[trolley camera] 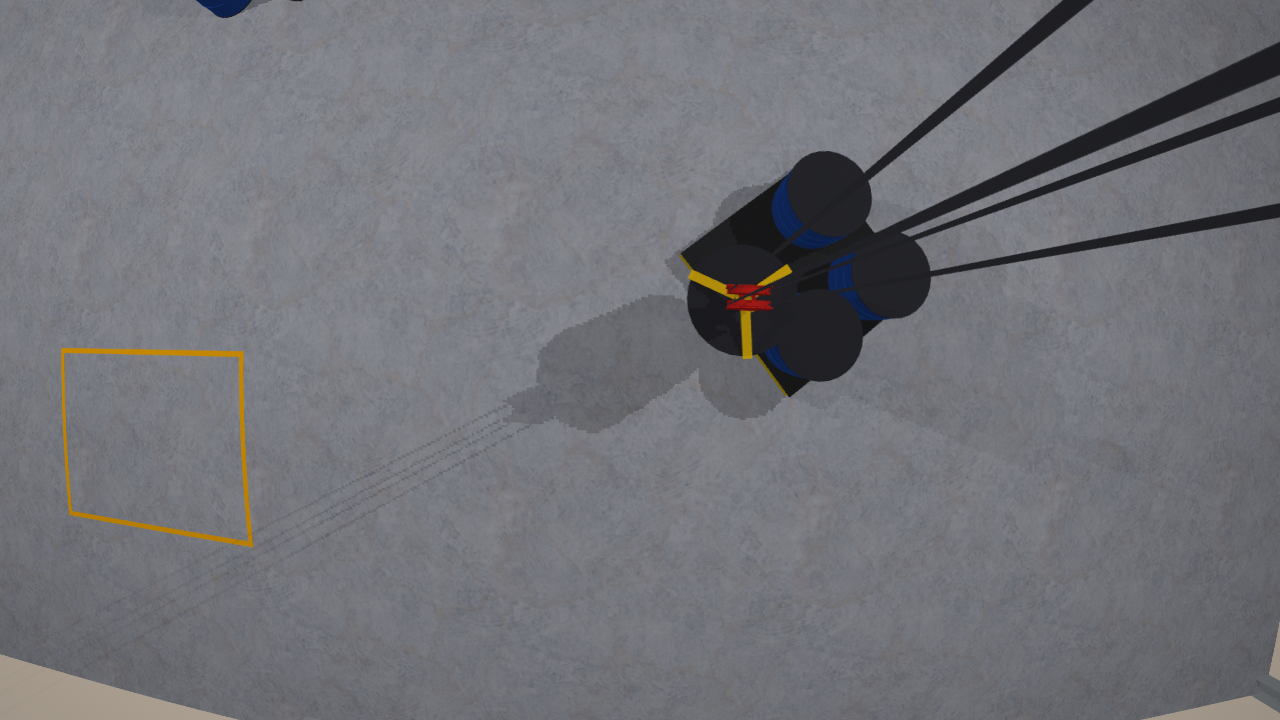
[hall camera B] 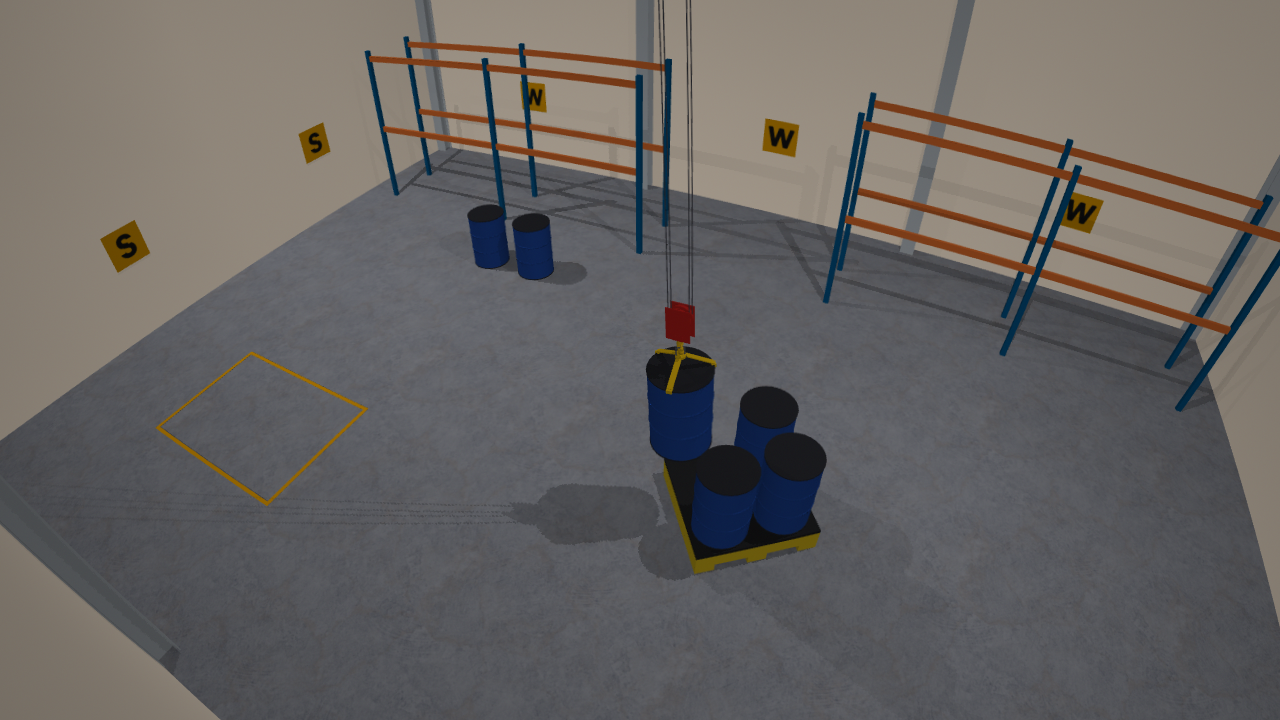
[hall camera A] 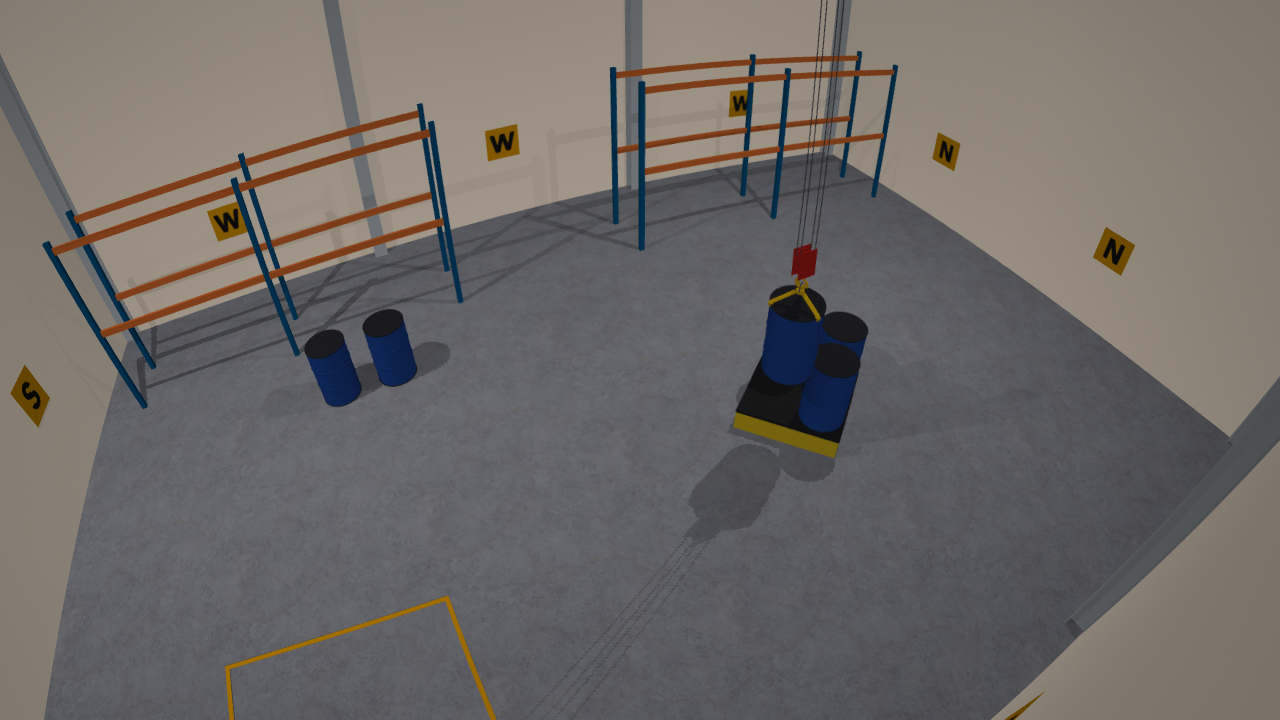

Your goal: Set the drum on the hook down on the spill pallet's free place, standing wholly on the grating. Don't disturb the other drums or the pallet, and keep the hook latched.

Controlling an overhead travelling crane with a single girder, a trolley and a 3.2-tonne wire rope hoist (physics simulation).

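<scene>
The blue drum [hall camera A: 791, 349] [hall camera B: 680, 420] [trolley camera: 711, 317] hangs upright under the red hook block [hall camera A: 803, 262] [hall camera B: 680, 322]. My yellow three-armed gripper [hall camera A: 799, 300] [hall camera B: 682, 360] [trolley camera: 745, 298] is shut on its dark top. The drum hangs above the open side of the spill pallet [hall camera A: 785, 435] [hall camera B: 805, 540] [trolley camera: 707, 246], its base above the black grating. Three blue drums stand on the pallet: one [hall camera A: 825, 394] [hall camera B: 787, 488] [trolley camera: 890, 274], another [hall camera A: 843, 329] [hall camera B: 726, 501] [trolley camera: 819, 335] and a third [hall camera B: 767, 411] [trolley camera: 827, 192], hidden behind the hung drum in hall camera A. The hook latch is too small to tell.
Two more blue drums, one [hall camera A: 332, 371] [hall camera B: 533, 248] beside the other [hall camera A: 391, 351] [hall camera B: 488, 240], stand near a rack [hall camera A: 265, 268] [hall camera B: 639, 170]. Another rack [hall camera A: 641, 170] [hall camera B: 1038, 259] stands along the W wall. A yellow outline [hall camera A: 338, 632] [hall camera B: 308, 380] [trolley camera: 152, 351] marks the floor.
</scene>
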